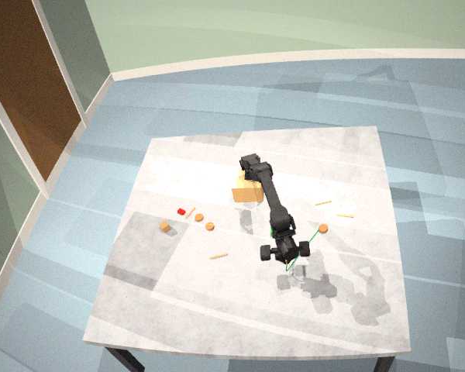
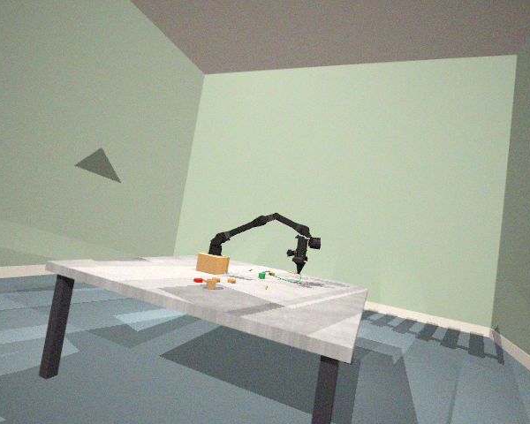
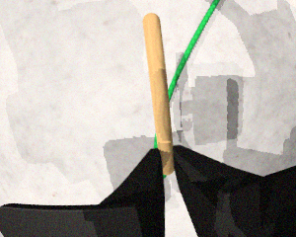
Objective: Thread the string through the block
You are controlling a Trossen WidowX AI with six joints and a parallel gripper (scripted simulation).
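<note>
My gripper tip is 200 mm past the green cube, 70 mm to the left of it and 40 mm above it. Also, from my gripper tip: blue cylinder: 200 mm behind, 40 mm below, 30 mm to the right; then round wooden button: 210 mm behind, 150 mm to the left, 50 mm below; then thin wooden stick: 10 mm behind.
</note>
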